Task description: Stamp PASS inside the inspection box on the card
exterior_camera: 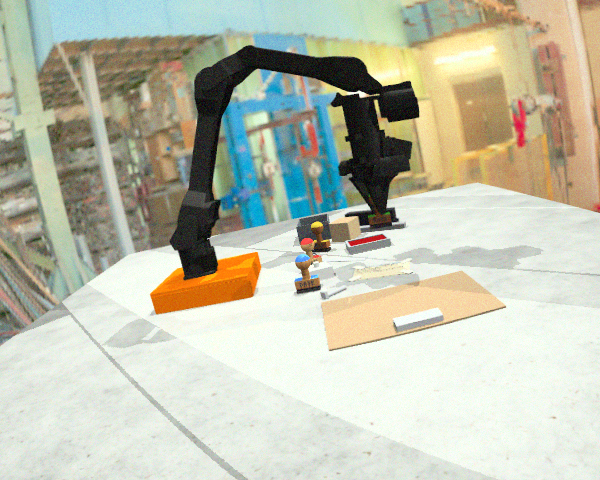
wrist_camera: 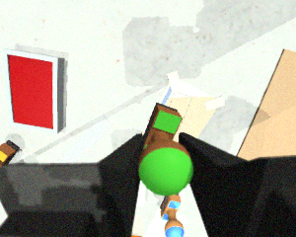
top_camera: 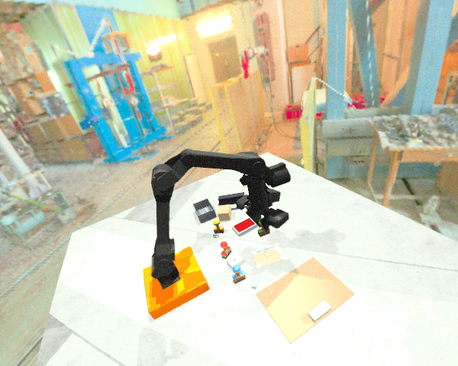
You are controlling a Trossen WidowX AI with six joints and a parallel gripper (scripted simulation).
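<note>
Right now the card is 20 mm behind my gripper tip, 30 mm to the right of it and 100 mm below it. Also, from my gripper tip: ink pad 140 mm to the left, 90 mm below; then green-knobbed stamp right at my gripper tip; then red-knobbed stamp 130 mm behind, 70 mm to the left, 70 mm below.
</note>
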